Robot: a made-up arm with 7 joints. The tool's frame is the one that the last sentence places.
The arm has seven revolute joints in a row. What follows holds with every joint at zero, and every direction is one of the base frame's. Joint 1 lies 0.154 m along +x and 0.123 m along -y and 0.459 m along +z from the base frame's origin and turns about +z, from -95.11 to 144.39 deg. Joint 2 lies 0.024 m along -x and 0.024 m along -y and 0.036 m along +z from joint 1 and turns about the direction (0.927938, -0.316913, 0.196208), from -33.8 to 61.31 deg. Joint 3 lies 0.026 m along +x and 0.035 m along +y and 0.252 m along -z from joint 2 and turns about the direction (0.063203, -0.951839, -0.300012), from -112.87 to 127.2 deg. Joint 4 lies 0.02 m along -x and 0.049 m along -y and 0.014 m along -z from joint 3 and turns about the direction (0.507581, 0.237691, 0.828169), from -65.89 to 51.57 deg. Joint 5 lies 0.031 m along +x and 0.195 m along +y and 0.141 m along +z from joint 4 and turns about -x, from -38.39 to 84.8 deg. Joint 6 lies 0.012 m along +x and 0.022 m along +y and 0.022 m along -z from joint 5 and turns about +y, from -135.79 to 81.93 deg. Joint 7 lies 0.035 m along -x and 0.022 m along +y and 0.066 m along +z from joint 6 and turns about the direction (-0.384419, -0.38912, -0.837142), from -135.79 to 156.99 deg. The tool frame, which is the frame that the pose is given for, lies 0.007 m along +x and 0.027 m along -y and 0.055 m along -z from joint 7; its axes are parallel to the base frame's.
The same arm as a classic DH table. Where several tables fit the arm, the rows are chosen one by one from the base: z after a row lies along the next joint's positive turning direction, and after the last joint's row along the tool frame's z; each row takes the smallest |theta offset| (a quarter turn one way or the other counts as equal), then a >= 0, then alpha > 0; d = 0 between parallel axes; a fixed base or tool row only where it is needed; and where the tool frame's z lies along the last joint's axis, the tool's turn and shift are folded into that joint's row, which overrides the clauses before.
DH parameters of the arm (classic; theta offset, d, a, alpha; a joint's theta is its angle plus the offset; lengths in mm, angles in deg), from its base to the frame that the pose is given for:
base (fixed): -38.61 0 197.1 0
joint 1: -70.24 498 30.5 -78.68
joint 2: -67.41 -69.9 -246.5 -72.46
joint 3: 36.01 103.7 19.4 116.27
joint 4: 68.12 205.5 -148.5 120.5
joint 5: 73.99 68.5 -22 -90
joint 6: -65.34 24.8 59.3 112.9
joint 7: 49.72 -23.1 -24 146.84
tool (fixed): -135.35 -33.1 0 0
Joint limits (deg, base to tool): -95.11..144.39 -33.8..61.31 -112.87..127.2 -65.89..51.57 -38.39..84.8 -135.79..81.93 -135.79..156.99

